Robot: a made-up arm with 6 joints. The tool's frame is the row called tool. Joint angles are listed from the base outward. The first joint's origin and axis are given. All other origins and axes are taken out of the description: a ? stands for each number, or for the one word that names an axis. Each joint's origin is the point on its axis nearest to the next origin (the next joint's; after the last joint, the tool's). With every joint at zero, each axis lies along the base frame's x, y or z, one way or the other. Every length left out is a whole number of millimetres.
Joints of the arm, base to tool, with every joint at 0 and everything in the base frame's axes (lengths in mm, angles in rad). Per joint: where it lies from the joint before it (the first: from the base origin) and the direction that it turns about. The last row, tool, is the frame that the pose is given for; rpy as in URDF.
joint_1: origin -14 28 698 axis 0 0 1
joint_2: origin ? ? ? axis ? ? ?
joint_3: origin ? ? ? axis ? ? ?
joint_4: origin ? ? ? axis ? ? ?
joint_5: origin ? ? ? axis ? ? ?
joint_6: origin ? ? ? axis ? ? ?
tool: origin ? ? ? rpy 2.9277 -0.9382 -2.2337
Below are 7 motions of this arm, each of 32 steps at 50 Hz.
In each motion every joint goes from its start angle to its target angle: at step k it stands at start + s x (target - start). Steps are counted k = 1, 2, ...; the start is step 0. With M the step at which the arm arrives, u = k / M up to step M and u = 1 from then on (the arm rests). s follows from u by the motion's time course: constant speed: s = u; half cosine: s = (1 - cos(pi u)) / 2; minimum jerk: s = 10 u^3 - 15 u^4 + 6 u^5.
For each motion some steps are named. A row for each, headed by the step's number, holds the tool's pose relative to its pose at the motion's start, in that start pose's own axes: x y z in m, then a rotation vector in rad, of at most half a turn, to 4 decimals.
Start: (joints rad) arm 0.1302 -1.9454 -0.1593 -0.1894 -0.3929 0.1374
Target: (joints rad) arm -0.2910 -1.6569 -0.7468 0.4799 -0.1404 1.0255
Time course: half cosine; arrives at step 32
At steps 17, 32:
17: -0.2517 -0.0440 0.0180 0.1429 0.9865 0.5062
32: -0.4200 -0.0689 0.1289 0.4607 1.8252 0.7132

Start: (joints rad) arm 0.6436 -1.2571 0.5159 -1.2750 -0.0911 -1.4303
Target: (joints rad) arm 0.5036 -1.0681 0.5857 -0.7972 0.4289 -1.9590
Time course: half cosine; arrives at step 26
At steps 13, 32:
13: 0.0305 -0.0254 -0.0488 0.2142 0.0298 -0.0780
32: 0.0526 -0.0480 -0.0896 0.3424 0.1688 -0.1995

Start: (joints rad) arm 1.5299 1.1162 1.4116 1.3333 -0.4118 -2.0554
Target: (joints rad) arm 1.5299 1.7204 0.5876 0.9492 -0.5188 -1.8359
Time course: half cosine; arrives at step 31
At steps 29, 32:
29: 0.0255 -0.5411 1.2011 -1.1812 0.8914 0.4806
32: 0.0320 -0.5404 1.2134 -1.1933 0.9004 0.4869

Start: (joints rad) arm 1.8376 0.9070 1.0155 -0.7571 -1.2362 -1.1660
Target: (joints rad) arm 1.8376 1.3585 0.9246 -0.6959 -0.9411 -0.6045
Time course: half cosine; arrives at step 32
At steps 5, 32:
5: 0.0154 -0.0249 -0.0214 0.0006 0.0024 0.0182
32: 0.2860 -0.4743 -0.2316 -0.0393 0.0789 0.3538

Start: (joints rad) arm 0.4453 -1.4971 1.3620 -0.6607 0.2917 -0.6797
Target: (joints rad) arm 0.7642 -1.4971 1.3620 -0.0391 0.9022 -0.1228
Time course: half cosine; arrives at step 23
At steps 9, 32:
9: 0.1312 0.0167 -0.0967 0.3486 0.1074 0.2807
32: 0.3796 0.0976 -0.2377 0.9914 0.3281 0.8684

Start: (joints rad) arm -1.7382 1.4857 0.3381 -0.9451 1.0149 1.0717
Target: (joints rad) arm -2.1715 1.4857 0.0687 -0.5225 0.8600 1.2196
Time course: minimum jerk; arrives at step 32
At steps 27, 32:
27: -0.0873 -0.2447 0.2568 0.1535 0.4391 0.0129
32: -0.0892 -0.2493 0.2659 0.1594 0.4516 0.0097

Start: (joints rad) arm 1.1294 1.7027 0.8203 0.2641 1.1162 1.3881
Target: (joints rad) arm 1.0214 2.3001 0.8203 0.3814 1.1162 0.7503
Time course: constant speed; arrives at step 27
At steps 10, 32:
10: -0.0138 0.2585 0.0448 0.0594 -0.1222 -0.3197
32: 0.0805 0.6771 0.1752 0.0768 -0.2685 -0.9162

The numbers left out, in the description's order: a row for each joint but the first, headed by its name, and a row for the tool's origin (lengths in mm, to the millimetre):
joint_2: xyz 12 -17 0, axis 0 1 0
joint_3: xyz -16 0 572, axis 0 -1 0
joint_4: xyz 717 0 -27, axis -1 0 0
joint_5: xyz 0 -146 -23, axis 0 -1 0
joint_6: xyz 44 0 20, axis -1 0 0
tool: xyz 0 -27 8

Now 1 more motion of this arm.
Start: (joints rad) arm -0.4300 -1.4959 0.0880 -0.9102 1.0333 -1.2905
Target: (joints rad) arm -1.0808 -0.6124 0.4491 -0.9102 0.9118 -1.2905
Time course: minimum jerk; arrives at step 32
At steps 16, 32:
16: 0.2093 -0.1521 0.1440 -0.0709 0.3714 0.2232
32: 0.4878 -0.2447 0.0878 -0.0427 0.7217 0.4712

